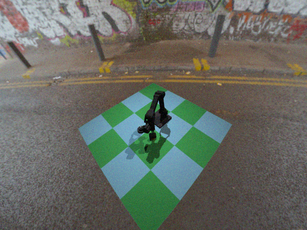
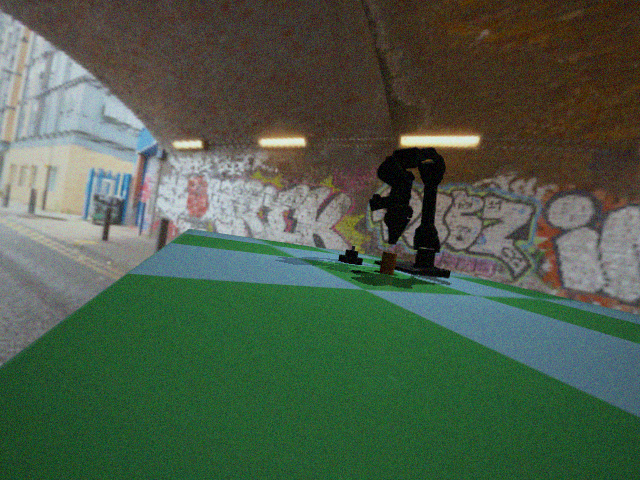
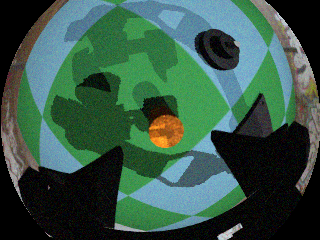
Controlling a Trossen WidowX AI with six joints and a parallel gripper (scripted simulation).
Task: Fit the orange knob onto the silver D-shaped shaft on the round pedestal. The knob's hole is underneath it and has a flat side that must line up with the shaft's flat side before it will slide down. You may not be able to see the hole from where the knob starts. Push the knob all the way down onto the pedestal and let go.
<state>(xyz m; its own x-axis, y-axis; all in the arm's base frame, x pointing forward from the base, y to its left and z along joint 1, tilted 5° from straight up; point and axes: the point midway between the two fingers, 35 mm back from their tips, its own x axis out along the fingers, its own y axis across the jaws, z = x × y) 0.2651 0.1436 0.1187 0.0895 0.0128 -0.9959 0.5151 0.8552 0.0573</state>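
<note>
Right now my gripper tip is 4 cm above the orange knob. Also, from my gripper tip: dark round pedestal: 17 cm to the right, 6 cm below, 3 cm ahead.
</note>
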